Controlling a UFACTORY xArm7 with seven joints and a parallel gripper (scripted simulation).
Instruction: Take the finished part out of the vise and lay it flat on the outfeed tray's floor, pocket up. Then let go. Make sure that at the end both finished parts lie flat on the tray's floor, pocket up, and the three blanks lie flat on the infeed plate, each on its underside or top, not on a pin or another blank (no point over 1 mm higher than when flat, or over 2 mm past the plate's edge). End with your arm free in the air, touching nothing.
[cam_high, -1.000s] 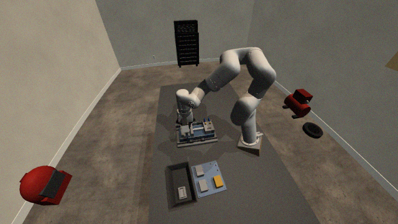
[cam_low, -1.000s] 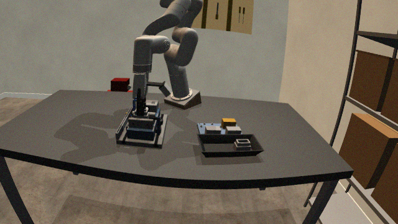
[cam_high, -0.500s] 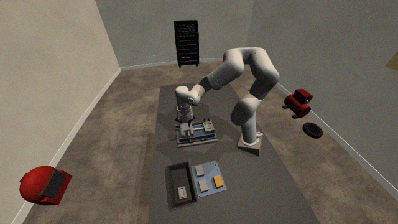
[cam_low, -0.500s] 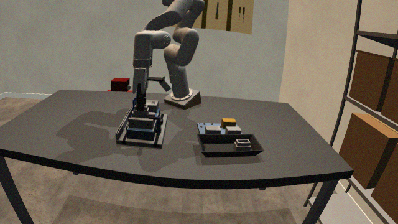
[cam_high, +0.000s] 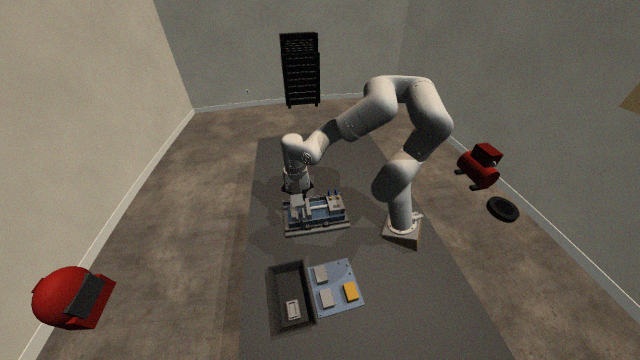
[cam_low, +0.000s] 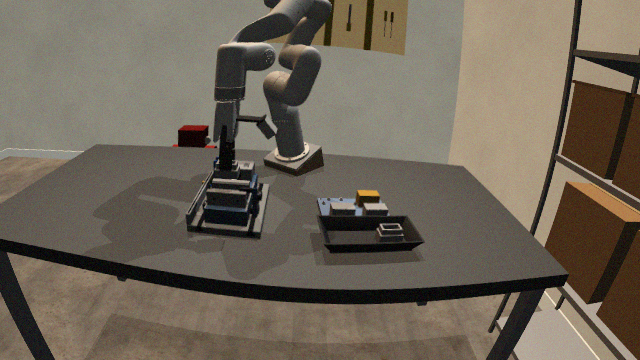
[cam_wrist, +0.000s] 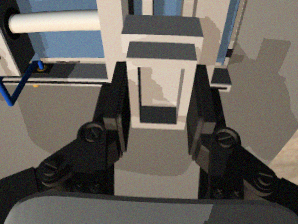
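My hand is 70 mm past the blue vise and 130 mm above it. The rest, counted from my hand: blue plate 110 mm behind, 330 mm to the left, 160 mm below; then orange block 160 mm behind, 370 mm to the left, 140 mm below.
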